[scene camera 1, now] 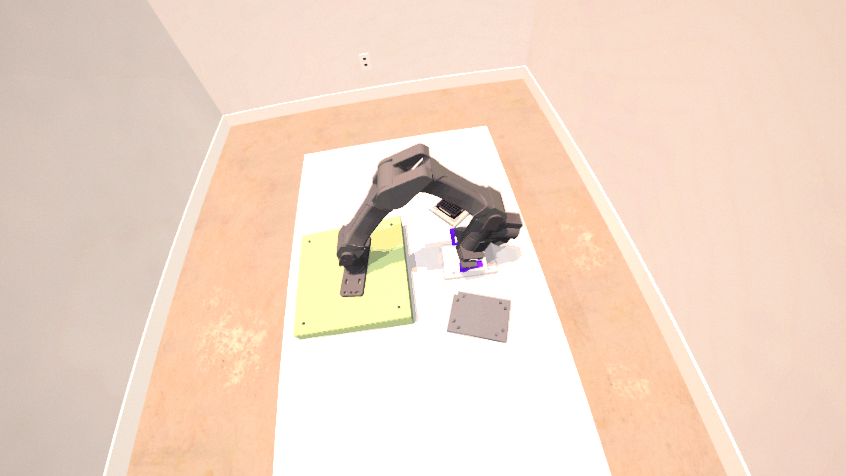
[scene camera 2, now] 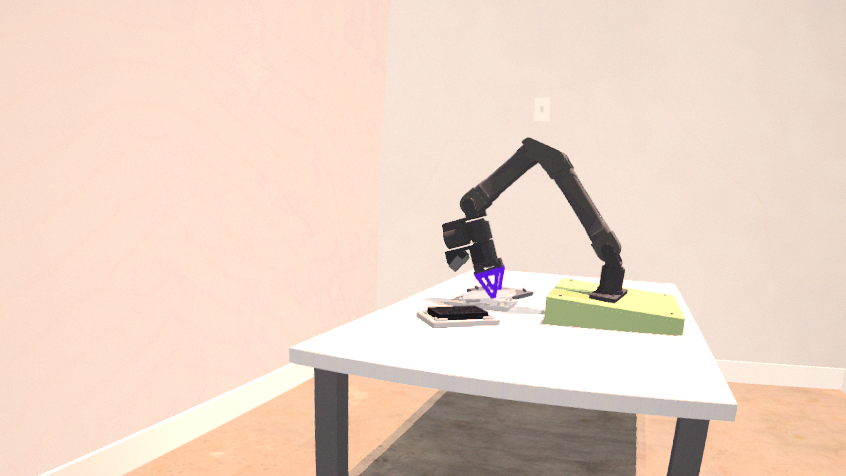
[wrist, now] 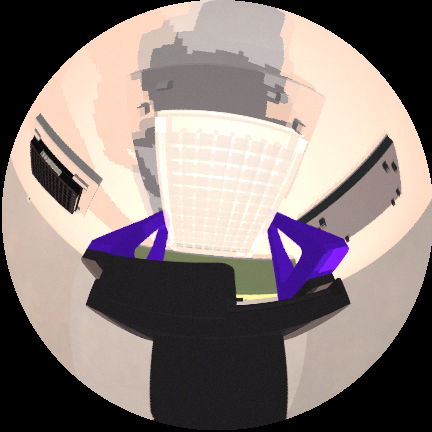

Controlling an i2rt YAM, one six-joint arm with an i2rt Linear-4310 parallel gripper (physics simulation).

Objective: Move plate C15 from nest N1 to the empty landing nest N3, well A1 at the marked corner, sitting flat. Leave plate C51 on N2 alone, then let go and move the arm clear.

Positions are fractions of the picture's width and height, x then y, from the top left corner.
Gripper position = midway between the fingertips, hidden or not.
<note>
My gripper (wrist: 0.50, 0.50) grips a translucent white gridded plate (wrist: 0.52, 0.41). Further things: a black gridded tray (scene camera 2: 0.53, 0.66).
The black gridded tray is seen too in the wrist view (wrist: 0.12, 0.41).
</note>
